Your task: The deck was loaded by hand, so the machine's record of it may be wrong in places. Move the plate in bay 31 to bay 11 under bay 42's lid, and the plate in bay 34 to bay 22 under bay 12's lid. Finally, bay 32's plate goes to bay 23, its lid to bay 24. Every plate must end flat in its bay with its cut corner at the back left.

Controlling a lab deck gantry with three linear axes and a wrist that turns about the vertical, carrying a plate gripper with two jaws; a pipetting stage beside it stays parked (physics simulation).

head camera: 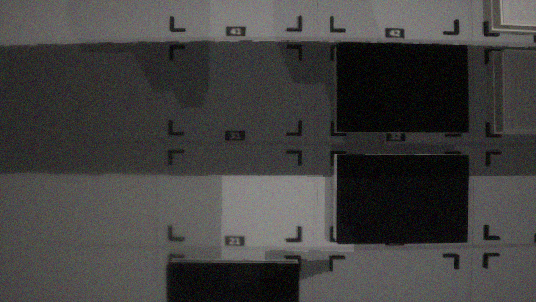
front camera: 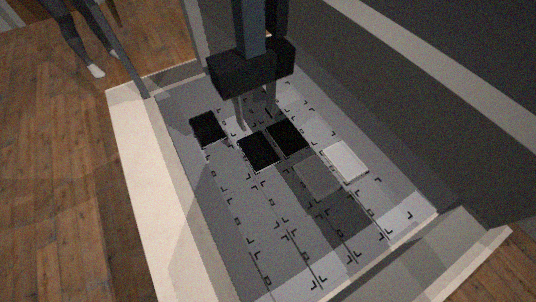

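Seen in the pictures: gripper, fingertip midpoint: (front camera: pixel 256 119); robot's base, link origin: (front camera: pixel 189 122).
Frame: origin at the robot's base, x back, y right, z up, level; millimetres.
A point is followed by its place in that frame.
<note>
My gripper (front camera: pixel 256 116) {y -150, x -228, z 160 mm} is open and empty, raised above the deck near bays 21 and 31. A black-topped plate (front camera: pixel 207 129) {y -41, x -75, z 16 mm} (head camera: pixel 233 282) {y -70, x -65, z 17 mm} sits in bay 11. Another black-topped plate (front camera: pixel 258 151) {y -147, x -235, z 17 mm} (head camera: pixel 402 199) {y -150, x -226, z 16 mm} sits in bay 22, with a thin pale edge at its left side. Bay 32 holds a black-topped plate (front camera: pixel 286 137) {y -252, x -234, z 17 mm} (head camera: pixel 402 88) {y -256, x -226, z 16 mm}. Bay 31's label (head camera: pixel 235 135) {y -211, x -64, z 0 mm} and corner marks show with no plate on them; bays 42 and 12 show bare marks too. The black tops hide the cut corners.
A grey plate (front camera: pixel 317 176) {y -257, x -396, z 14 mm} (head camera: pixel 520 90) {y -257, x -349, z 14 mm} sits in bay 33, in shadow. A pale plate (front camera: pixel 345 161) {y -362, x -398, z 14 mm} (head camera: pixel 517 12) {y -336, x -348, z 14 mm} sits in bay 43 beside it. The deck's pale side wall (front camera: pixel 137 200) {y 233, x -192, z -10 mm} runs along the left in the front view, and a tall dark panel (front camera: pixel 400 110) stands at the right.
</note>
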